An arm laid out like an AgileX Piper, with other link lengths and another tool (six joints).
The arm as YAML. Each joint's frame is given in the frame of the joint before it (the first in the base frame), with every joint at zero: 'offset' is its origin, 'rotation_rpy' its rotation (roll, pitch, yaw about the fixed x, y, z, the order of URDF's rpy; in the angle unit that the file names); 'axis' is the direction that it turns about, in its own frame. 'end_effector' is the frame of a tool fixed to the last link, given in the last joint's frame.
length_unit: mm
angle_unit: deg
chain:
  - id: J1
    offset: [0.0, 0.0, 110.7]
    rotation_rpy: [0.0, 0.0, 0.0]
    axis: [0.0, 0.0, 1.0]
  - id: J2
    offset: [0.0, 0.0, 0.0]
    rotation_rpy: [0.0, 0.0, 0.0]
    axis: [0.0, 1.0, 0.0]
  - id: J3
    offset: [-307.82, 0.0, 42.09]
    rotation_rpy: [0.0, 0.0, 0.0]
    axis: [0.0, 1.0, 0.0]
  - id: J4
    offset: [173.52, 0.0, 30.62]
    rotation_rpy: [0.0, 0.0, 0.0]
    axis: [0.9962, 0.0, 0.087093]
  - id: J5
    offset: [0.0, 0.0, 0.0]
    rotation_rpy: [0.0, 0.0, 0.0]
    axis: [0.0, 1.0, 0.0]
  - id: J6
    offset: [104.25, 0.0, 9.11]
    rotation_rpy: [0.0, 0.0, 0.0]
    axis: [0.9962, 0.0, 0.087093]
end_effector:
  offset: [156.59, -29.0, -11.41]
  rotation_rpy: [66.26, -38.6, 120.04]
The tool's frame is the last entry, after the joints.
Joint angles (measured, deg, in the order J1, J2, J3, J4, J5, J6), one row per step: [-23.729, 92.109, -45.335, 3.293, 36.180, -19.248]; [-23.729, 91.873, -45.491, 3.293, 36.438, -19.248]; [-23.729, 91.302, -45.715, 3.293, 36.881, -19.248]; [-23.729, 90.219, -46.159, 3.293, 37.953, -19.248]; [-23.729, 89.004, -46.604, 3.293, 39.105, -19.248]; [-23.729, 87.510, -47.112, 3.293, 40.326, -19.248]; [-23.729, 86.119, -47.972, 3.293, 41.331, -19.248]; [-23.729, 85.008, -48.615, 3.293, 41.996, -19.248]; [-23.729, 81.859, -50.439, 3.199, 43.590, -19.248]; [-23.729, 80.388, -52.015, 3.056, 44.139, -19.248]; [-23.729, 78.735, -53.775, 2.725, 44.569, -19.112]
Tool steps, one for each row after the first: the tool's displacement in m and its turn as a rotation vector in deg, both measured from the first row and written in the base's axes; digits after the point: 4 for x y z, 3 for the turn. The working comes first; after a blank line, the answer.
Tool pose at each row, in the base's axes (x y z in m, rotation vector in deg; the steps are taken from these numbers as rounded here): [0.2035, -0.1180, 0.0531, 163.311, 60.558, 44.327]; [0.2036, -0.1180, 0.0544, 163.183, 60.563, 44.464]; [0.2036, -0.1179, 0.0571, 162.844, 60.564, 44.812]; [0.2027, -0.1173, 0.0622, 162.405, 60.595, 45.283]; [0.2015, -0.1165, 0.0677, 161.913, 60.627, 45.803]; [0.2004, -0.1157, 0.0744, 161.152, 60.643, 46.569]; [0.2018, -0.1161, 0.0822, 159.931, 60.605, 47.731]; [0.2031, -0.1166, 0.0884, 158.857, 60.554, 48.723]; [0.2068, -0.1182, 0.1067, 155.446, 60.422, 51.605]; [0.2122, -0.1210, 0.1189, 152.864, 60.309, 53.557]; [0.2180, -0.1247, 0.1335, 149.744, 60.050, 55.668]

[0.0001, 0.0000, 0.0013, -0.045, -0.127, 0.011]; [0.0001, 0.0001, 0.0040, -0.171, -0.456, 0.030]; [-0.0008, 0.0007, 0.0091, -0.319, -0.891, 0.078]; [-0.0020, 0.0015, 0.0146, -0.487, -1.374, 0.129]; [-0.0031, 0.0023, 0.0213, -0.764, -2.108, 0.186]; [-0.0017, 0.0019, 0.0291, -1.237, -3.262, 0.234]; [-0.0004, 0.0014, 0.0353, -1.658, -4.268, 0.268]; [0.0033, -0.0002, 0.0536, -3.057, -7.346, 0.400]; [0.0087, -0.0030, 0.0658, -4.172, -9.585, 0.499]; [0.0145, -0.0067, 0.0804, -5.604, -12.209, 0.541]
